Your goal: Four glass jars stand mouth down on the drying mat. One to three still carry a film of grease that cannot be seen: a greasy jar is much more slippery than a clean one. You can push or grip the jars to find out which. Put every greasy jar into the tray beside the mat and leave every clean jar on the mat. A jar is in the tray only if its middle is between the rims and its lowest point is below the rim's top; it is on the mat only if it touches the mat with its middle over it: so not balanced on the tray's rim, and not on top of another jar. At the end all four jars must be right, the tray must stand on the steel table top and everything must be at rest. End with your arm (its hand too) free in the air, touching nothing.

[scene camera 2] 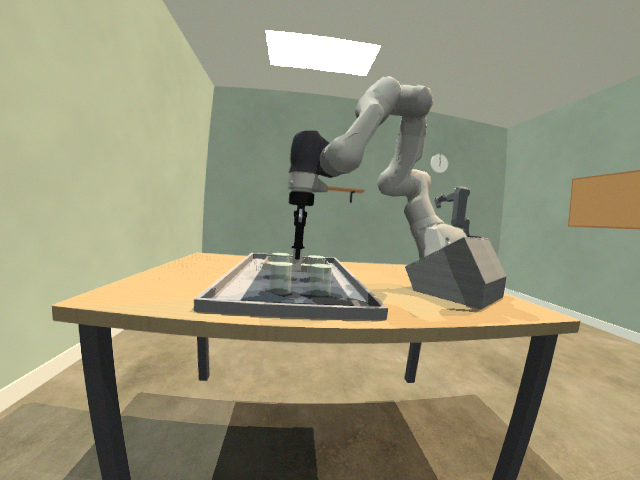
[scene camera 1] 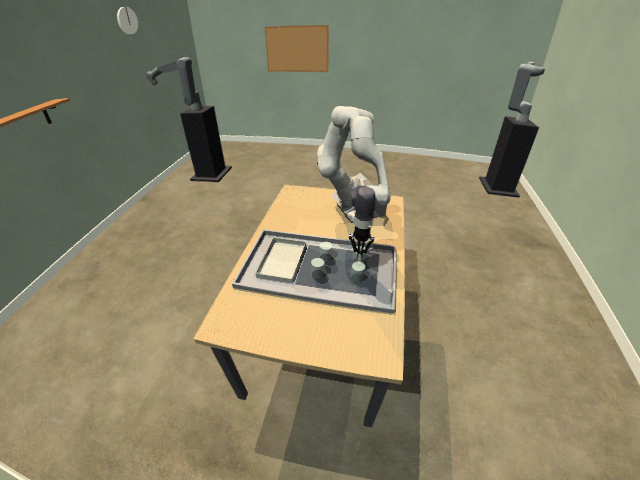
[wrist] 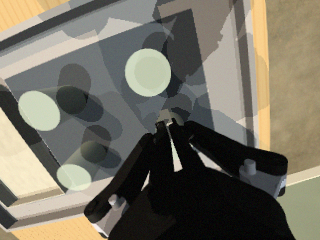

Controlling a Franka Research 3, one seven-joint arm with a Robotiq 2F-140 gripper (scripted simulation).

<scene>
The same spot on a rimmed steel top: [wrist: 217,36] is [scene camera 1: 386,262]. One and the same spot on a dark drying mat: [scene camera 2: 258,291] is [scene camera 1: 358,287].
</scene>
